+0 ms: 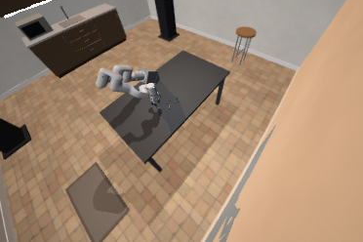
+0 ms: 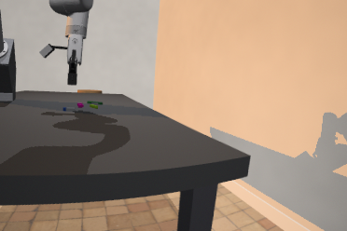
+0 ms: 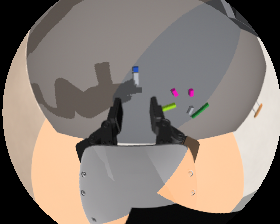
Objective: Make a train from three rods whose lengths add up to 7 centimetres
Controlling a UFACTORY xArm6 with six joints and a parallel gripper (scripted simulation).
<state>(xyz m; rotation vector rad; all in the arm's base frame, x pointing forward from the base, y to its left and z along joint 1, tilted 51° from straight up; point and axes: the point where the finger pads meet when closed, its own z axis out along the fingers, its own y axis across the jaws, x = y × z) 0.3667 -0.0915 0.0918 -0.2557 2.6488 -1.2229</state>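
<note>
My hand is 180 mm to the right of the pale grey piece, 110 mm above it and 90 mm short of it. From my hand the other things lie so: blue rod: 110 mm below, 30 mm behind; then lime rod: 110 mm below, 90 mm to the left, 80 mm ahead; then magenta rod: 110 mm below, 100 mm to the left, 30 mm ahead.
</note>
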